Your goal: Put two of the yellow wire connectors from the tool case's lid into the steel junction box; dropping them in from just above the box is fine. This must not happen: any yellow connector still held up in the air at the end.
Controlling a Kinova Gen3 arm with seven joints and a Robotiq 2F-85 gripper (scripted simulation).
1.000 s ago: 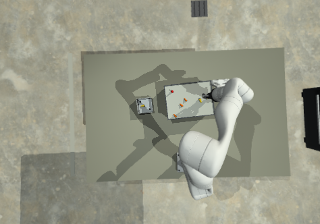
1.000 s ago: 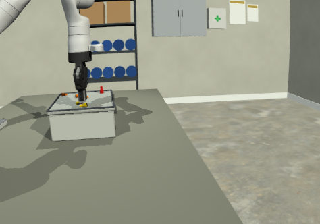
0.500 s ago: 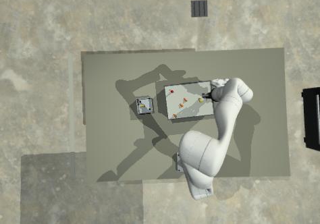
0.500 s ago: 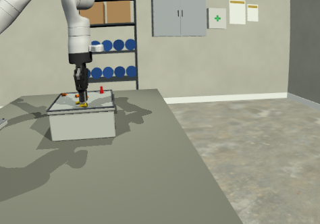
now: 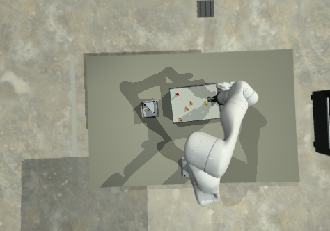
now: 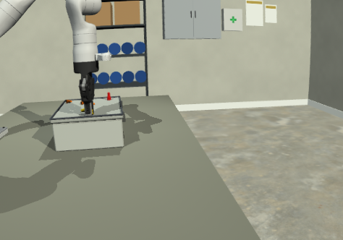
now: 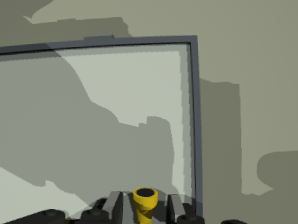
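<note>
The steel junction box lies 41 cm to the left of my hand, 12 cm below it and 4 cm behind it. The rest, counted from my hand: tool case (11 cm to the left, 5 cm below, 1 cm behind); then red connector (22 cm to the left, 4 cm ahead, 1 cm below).
</note>
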